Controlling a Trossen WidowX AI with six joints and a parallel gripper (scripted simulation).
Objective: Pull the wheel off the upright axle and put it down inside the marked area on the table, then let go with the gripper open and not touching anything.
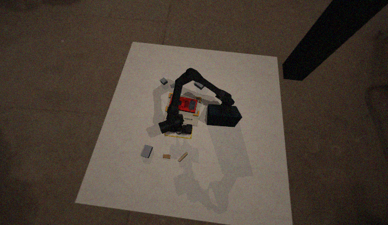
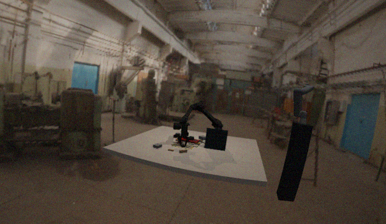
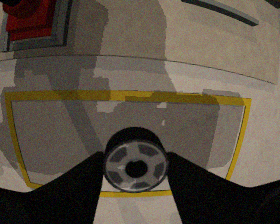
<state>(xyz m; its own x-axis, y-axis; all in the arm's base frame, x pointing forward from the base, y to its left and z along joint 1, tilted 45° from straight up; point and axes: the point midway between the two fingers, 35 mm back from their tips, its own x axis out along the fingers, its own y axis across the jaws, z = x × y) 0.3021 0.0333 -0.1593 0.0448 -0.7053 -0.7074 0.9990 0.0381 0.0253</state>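
My gripper tip is right at the wheel. From my gripper tip the other things lie so: grey block (190 mm ahead, 170 mm to the left, 10 mm above).
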